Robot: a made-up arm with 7 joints. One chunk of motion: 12 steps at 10 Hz.
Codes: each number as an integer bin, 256 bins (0 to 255) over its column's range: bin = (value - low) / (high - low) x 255, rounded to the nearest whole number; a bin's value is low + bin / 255 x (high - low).
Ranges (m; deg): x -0.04..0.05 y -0.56..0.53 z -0.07..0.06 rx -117..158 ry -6..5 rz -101..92
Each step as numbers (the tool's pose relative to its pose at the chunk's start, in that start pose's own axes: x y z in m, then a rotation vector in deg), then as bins.
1 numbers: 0.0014 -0.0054 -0.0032 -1.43 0.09 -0.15
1 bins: 117 130 131 107 141 133
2 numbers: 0.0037 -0.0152 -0.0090 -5.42 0.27 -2.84
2 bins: 124 127 120 103 145 130
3 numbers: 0.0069 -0.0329 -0.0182 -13.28 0.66 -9.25
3 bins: 133 123 102 96 154 121
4 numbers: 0.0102 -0.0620 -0.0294 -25.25 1.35 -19.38
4 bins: 142 117 80 85 170 108
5 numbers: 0.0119 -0.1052 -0.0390 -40.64 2.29 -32.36
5 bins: 147 106 61 71 192 91
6 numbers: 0.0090 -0.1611 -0.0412 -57.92 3.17 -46.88
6 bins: 139 93 56 55 213 72
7 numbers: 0.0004 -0.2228 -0.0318 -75.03 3.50 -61.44
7 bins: 114 79 75 39 220 52
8 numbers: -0.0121 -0.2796 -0.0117 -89.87 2.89 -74.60
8 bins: 79 66 114 25 206 35
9 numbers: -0.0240 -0.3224 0.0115 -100.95 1.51 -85.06
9 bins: 45 56 160 15 174 21
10 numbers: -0.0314 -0.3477 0.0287 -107.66 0.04 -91.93
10 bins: 24 50 194 9 140 12
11 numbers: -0.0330 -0.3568 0.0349 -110.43 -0.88 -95.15
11 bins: 20 48 206 6 119 8
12 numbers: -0.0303 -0.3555 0.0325 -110.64 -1.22 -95.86
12 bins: 27 48 201 6 111 7
